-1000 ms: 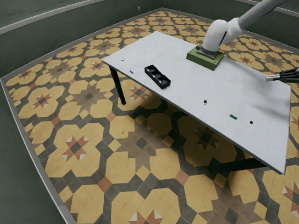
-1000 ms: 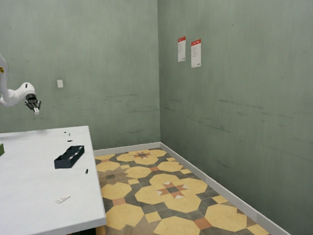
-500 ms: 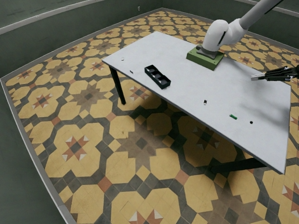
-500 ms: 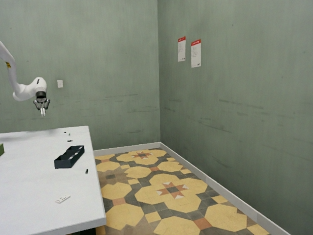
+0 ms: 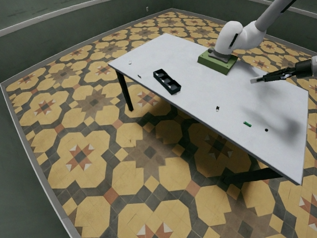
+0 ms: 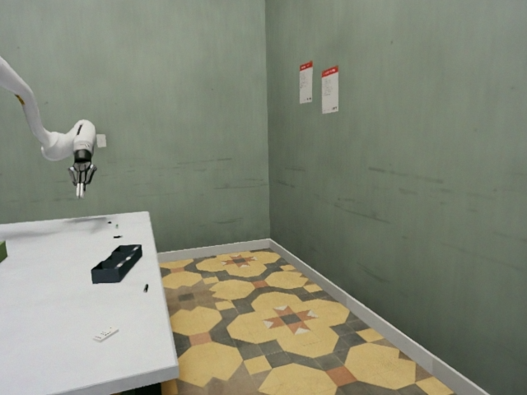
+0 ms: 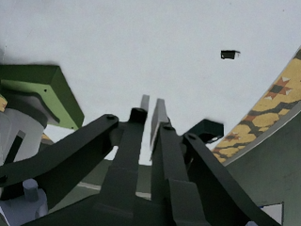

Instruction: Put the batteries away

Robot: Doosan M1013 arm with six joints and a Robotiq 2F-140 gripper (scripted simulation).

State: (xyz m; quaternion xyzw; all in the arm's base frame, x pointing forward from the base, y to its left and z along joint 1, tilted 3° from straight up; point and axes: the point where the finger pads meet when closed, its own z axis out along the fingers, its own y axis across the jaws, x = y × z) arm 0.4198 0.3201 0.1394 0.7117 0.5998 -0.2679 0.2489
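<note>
Right now my hand is 520 mm to the left of the black bin tray, 190 mm above it and 160 mm short of it. Round my hand: white flat piece (960 mm to the right, 210 mm below, 140 mm ahead); then green piece (210 mm below, 130 mm ahead, 110 mm to the left).
</note>
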